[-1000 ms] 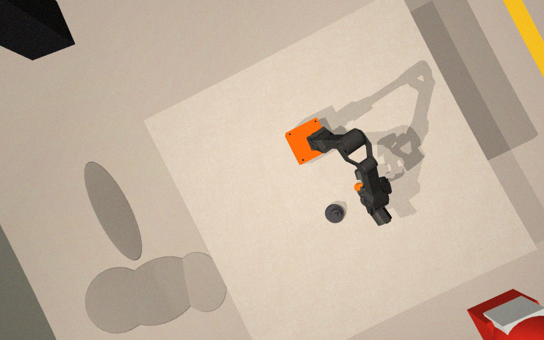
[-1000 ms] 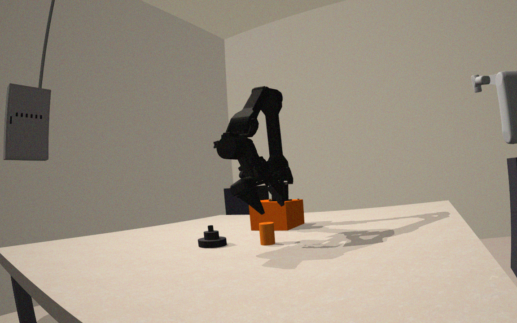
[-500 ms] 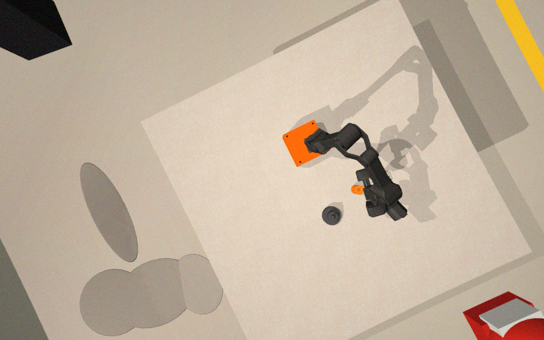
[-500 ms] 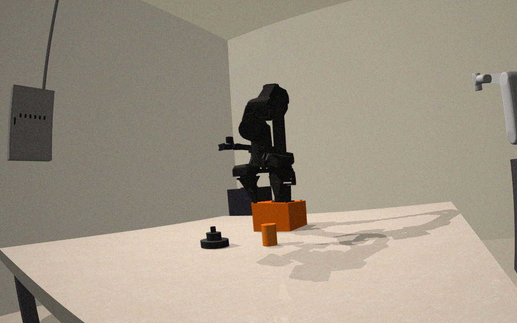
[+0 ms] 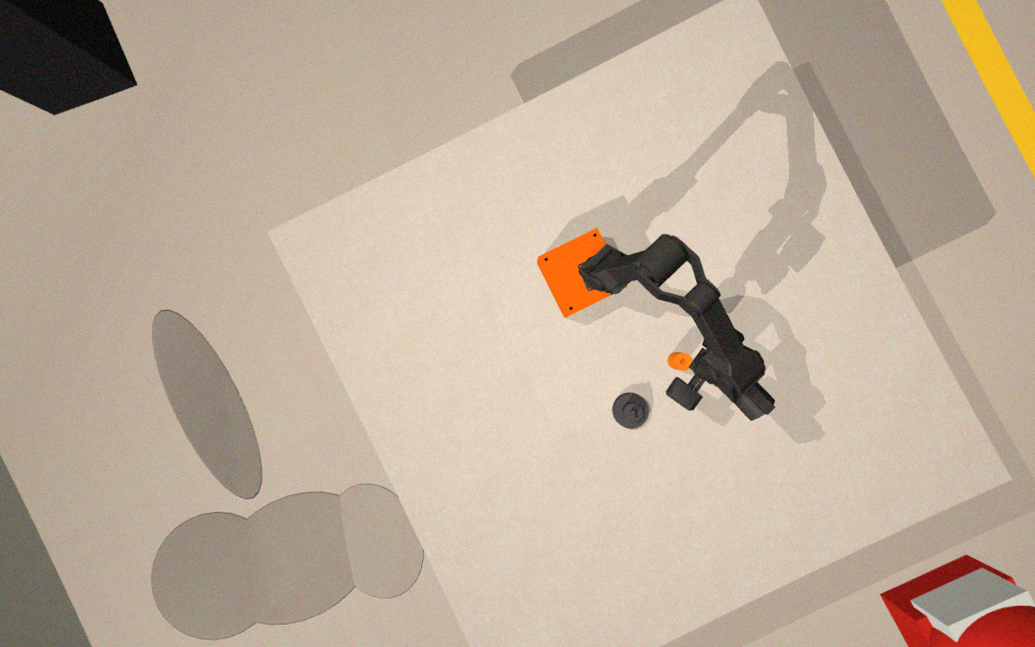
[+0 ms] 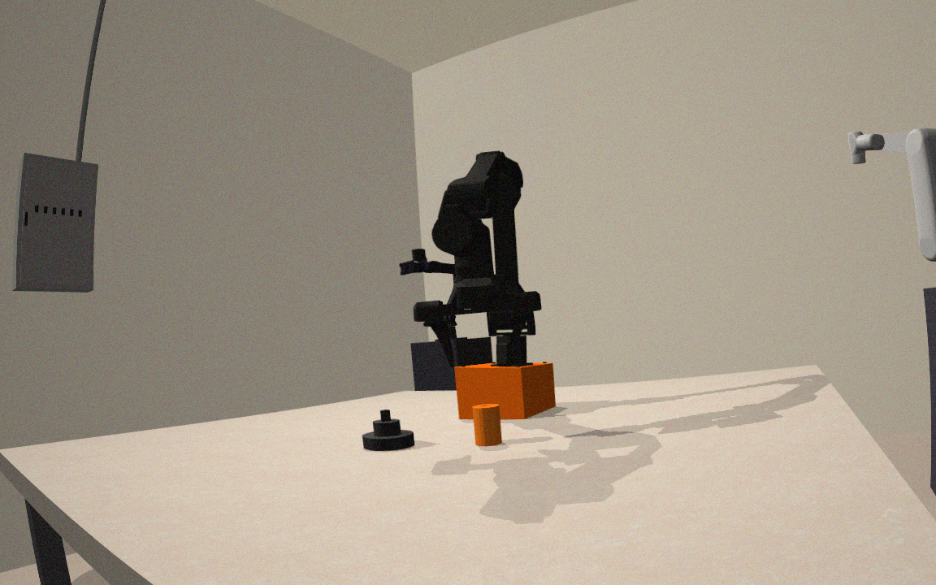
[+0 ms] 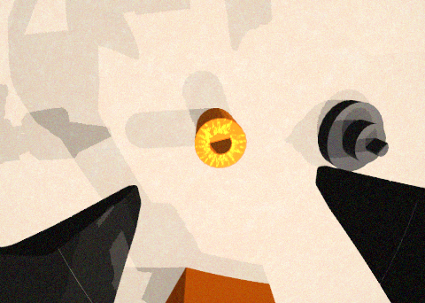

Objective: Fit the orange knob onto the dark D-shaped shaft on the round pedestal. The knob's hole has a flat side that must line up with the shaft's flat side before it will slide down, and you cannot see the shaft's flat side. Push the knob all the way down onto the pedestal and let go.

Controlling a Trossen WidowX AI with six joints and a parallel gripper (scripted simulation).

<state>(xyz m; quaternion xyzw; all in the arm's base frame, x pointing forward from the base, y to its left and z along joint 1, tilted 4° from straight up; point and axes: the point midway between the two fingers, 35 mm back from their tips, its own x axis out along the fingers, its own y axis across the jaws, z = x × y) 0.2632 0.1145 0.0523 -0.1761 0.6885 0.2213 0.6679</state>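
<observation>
The orange knob lies 9 cm below my gripper tip. From my gripper tip the other things lie so: dark round pedestal: 7 cm ahead, 15 cm to the right, 9 cm below.
</observation>
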